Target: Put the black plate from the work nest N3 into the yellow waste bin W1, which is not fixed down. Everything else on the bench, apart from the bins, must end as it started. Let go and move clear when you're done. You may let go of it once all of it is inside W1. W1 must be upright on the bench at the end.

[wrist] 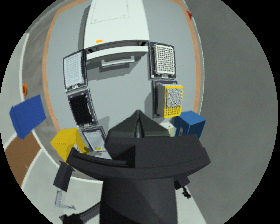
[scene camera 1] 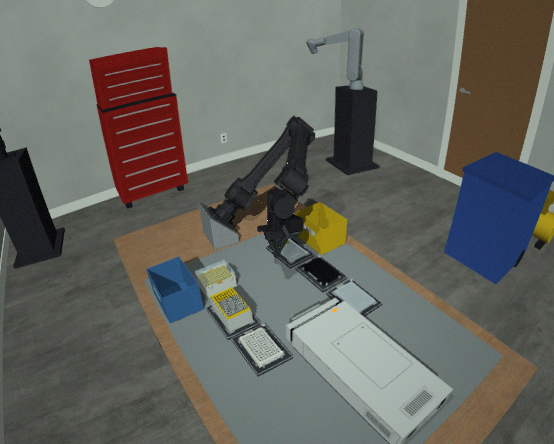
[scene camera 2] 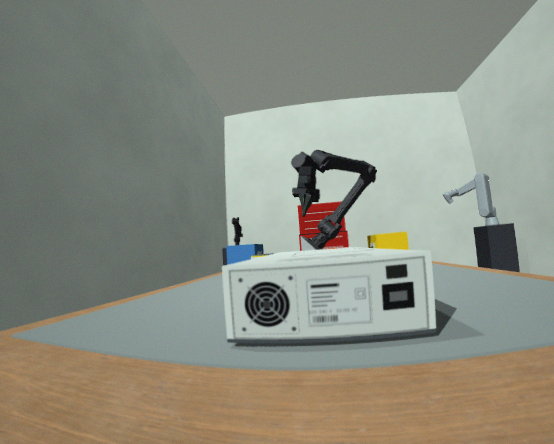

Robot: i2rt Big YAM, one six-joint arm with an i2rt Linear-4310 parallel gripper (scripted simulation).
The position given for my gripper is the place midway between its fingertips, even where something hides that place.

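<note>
There is a yellow waste bin (scene camera 1: 333,235), and the wrist view shows the yellow waste bin (wrist: 69,138) too. I see a white well plate (scene camera 1: 260,351) as well as a blue bin (scene camera 1: 171,276). My own gripper (wrist: 138,113) is also in sight.
</note>
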